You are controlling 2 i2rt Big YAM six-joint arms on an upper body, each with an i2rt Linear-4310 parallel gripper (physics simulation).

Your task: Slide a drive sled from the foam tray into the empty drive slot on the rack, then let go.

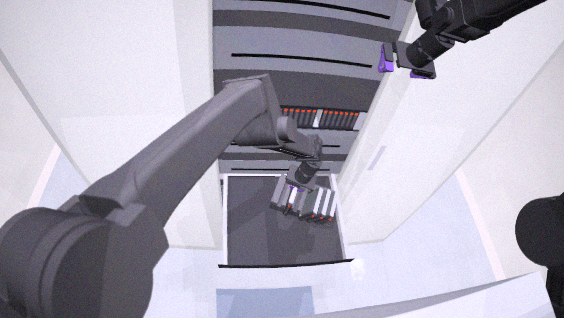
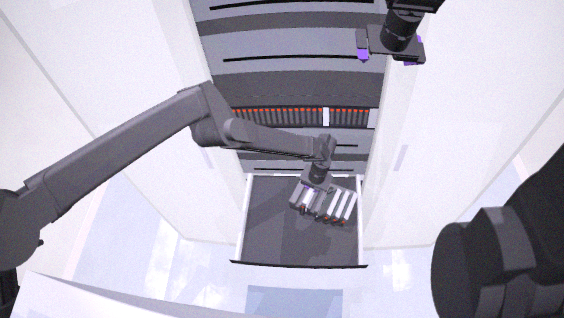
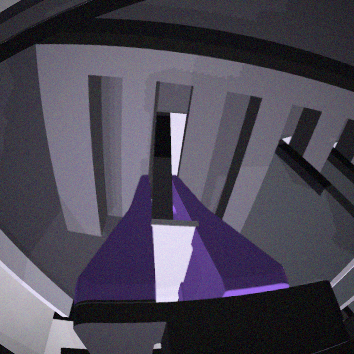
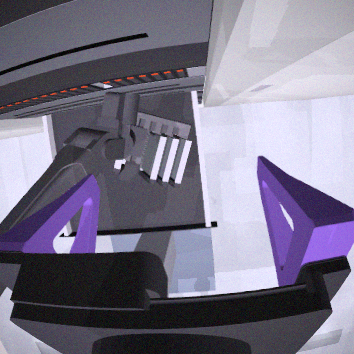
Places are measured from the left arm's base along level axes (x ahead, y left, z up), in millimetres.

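Pixels of known places: left gripper, fingertip midpoint: (image 1: 292, 189) (image 2: 311, 190); right gripper, fingertip midpoint: (image 1: 395, 72) (image 2: 383, 61) (image 4: 173, 172).
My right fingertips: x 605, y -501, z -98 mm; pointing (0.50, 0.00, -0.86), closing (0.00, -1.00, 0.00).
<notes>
For each thing: its top centre in the pictures, then the offset to it from my right fingertips.
- drive sled, top centre: (image 2: 308, 191) (image 1: 293, 191) dy +182, dx -24, dz -514 mm
- foam tray, top centre: (image 4: 143, 139) (image 2: 323, 196) (image 1: 303, 195) dy +131, dx -10, dz -573 mm
A drive sled (image 1: 291, 196) (image 2: 308, 196) (image 3: 172, 260) with a pale edge is upright between the purple fingers of my left gripper (image 1: 296, 189) (image 2: 309, 188) (image 3: 160, 180), which is shut on it at the foam tray (image 1: 277, 198) (image 2: 296, 195) (image 3: 135, 62) (image 4: 179, 129). How deep the sled sits in its tray slot is unclear. Several other sleds (image 1: 325, 201) (image 2: 343, 204) (image 4: 171, 157) stand in the tray. The rack's drive row shows one pale gap, the empty slot (image 1: 317, 118) (image 2: 326, 116) (image 4: 104, 85). My right gripper (image 1: 403, 73) (image 2: 387, 60) (image 4: 173, 172) is open and empty, high at the upper right.
The tray lies in a pulled-out drawer (image 1: 250, 225) (image 2: 267, 225) (image 4: 150, 210) with pale side walls, below the row of orange-tipped drives (image 1: 341, 120) (image 2: 280, 117) (image 4: 150, 77). White panels (image 1: 400, 150) (image 2: 420, 150) flank the rack. My left arm crosses in front of part of the drive row.
</notes>
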